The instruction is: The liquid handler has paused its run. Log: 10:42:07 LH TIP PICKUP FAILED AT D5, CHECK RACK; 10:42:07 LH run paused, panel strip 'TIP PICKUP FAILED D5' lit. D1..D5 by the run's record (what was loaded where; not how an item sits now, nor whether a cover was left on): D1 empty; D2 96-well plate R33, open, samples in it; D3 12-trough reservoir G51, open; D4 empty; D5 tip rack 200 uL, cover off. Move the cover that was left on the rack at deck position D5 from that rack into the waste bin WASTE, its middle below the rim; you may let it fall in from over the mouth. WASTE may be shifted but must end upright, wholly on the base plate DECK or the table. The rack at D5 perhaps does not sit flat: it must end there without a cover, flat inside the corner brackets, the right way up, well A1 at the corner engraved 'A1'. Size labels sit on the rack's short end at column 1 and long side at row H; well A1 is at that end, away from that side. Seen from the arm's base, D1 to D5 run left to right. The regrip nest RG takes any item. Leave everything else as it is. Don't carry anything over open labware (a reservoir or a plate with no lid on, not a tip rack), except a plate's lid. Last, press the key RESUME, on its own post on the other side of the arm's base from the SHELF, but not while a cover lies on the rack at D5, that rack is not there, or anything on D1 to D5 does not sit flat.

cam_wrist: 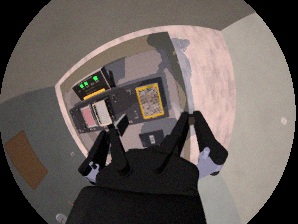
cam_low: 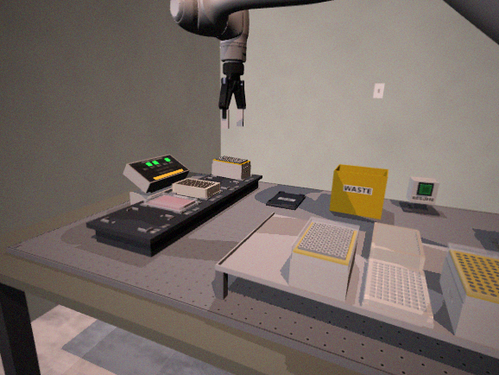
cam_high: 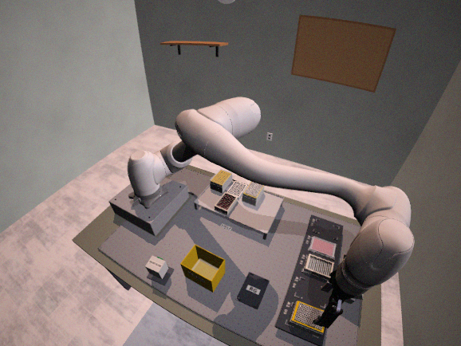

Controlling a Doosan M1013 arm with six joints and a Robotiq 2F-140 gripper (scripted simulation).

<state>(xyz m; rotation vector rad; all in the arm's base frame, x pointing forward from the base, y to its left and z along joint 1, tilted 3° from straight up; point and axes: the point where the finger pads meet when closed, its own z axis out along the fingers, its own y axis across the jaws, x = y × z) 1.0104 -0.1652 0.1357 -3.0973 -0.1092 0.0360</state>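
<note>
Right now the tip rack is 10 mm to the right of my hand and 160 mm below it. The rest, counted from my hand: pink plate (30 mm behind, 370 mm to the left, 200 mm below); regrip nest (240 mm behind, 30 mm to the left, 260 mm below); reservoir (20 mm behind, 250 mm to the left, 200 mm below).
</note>
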